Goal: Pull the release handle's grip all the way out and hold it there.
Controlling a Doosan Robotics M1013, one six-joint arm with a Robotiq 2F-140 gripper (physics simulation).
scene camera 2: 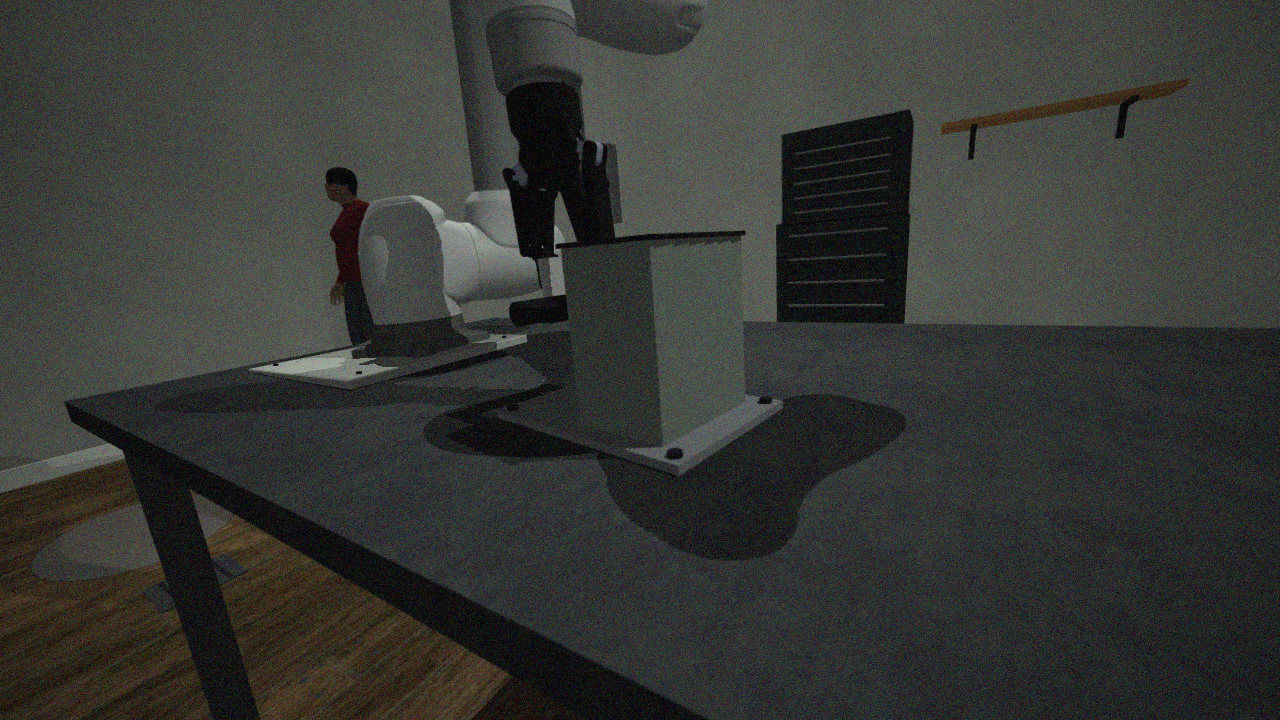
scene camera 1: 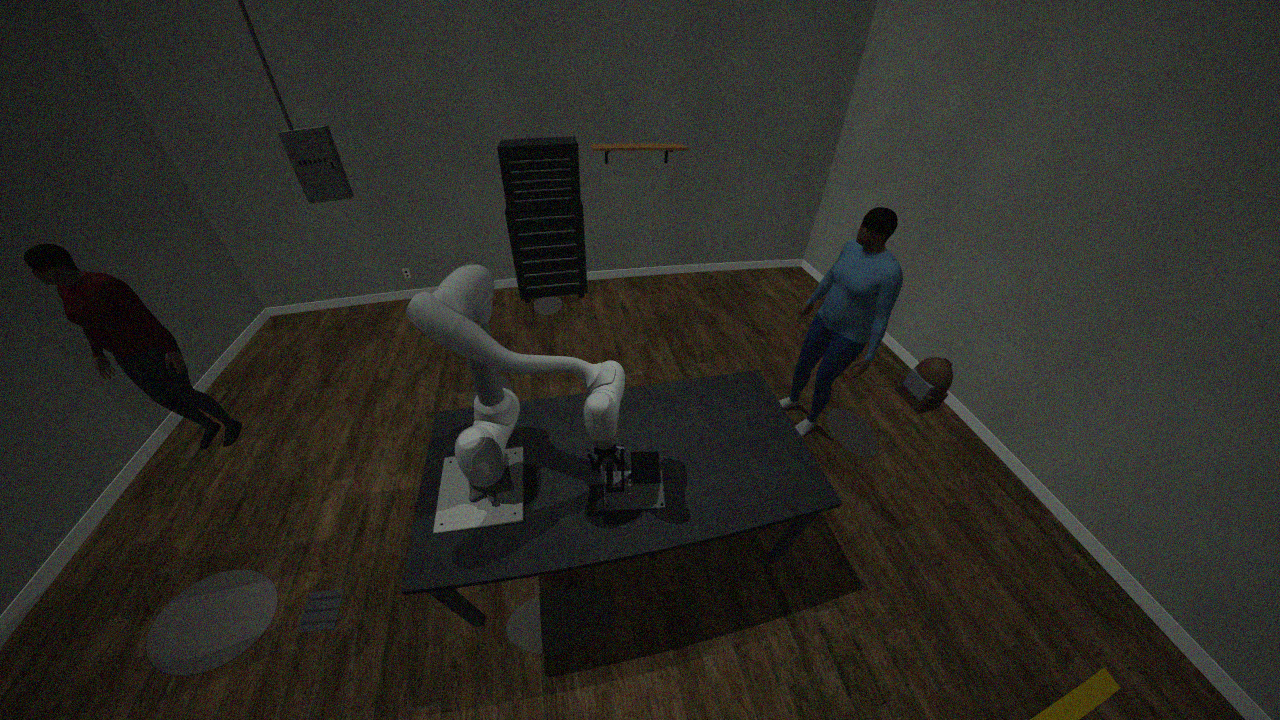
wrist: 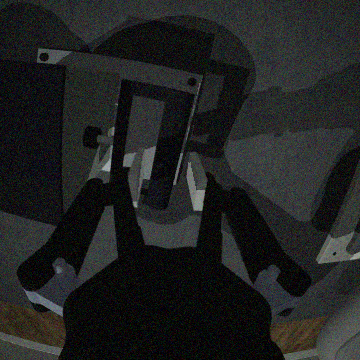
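The device is a pale box (scene camera 2: 657, 340) with a dark top (scene camera 1: 644, 463) (wrist: 30, 140), standing on a grey bolted plate (scene camera 2: 716, 438) (wrist: 125, 67). In the wrist view, the release handle looks like a black rectangular frame with a thick dark bar (wrist: 173, 130). In scene camera 2, a dark round bar (scene camera 2: 537, 310) sticks out from the box's left side. My gripper (scene camera 1: 612, 476) (scene camera 2: 563, 234) (wrist: 165, 162) points down beside the box, its fingers parted either side of the frame's near end. It is partly open, gripping nothing. In scene camera 2 the box hides one fingertip. Dim light blurs contact and how far the grip is out.
A small black knob (wrist: 92, 136) sits between box and frame. The device and the arm's white base plate (scene camera 1: 447, 510) (scene camera 2: 313, 371) stand on the dark table (scene camera 1: 733, 429) (scene camera 2: 1029, 501). A person in blue (scene camera 1: 861, 291) stands behind the table, another in red (scene camera 1: 116, 313) at the left.
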